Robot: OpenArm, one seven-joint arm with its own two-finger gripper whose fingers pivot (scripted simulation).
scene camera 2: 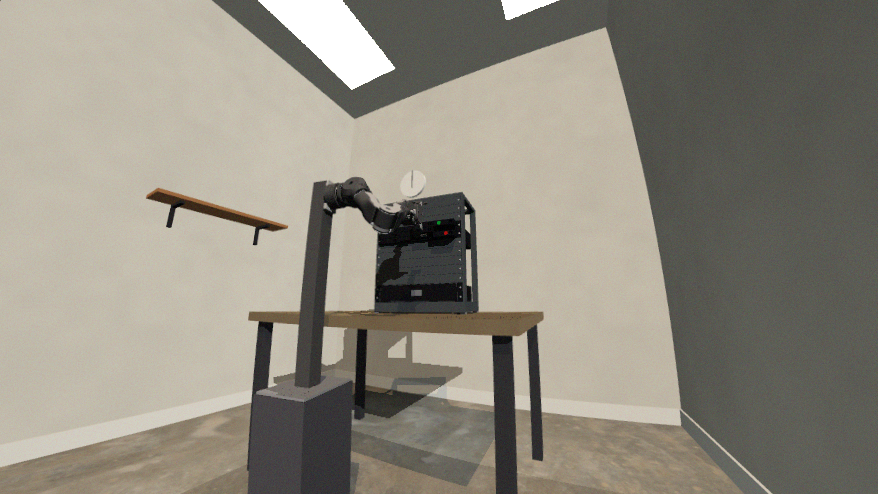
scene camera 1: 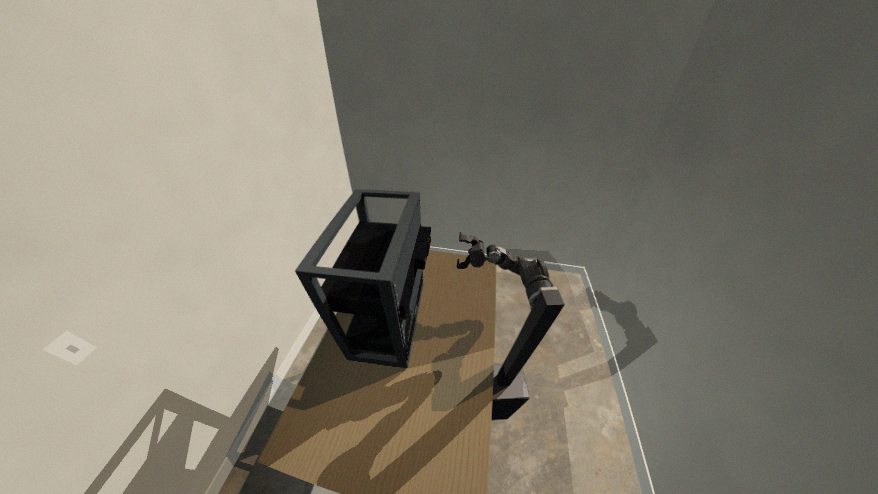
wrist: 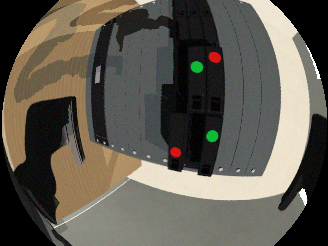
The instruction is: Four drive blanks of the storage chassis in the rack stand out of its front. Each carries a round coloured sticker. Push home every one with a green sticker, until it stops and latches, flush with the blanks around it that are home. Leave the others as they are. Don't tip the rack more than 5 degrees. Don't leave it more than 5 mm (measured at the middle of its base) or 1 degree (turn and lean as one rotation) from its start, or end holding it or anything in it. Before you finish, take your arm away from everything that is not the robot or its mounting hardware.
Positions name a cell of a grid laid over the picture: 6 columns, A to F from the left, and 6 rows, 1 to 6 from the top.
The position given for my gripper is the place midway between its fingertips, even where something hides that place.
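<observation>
There is a tall post (scene camera 2: C4), (scene camera 1: D4) that I can see, and I can see my own gripper (wrist: D4) as well.
</observation>
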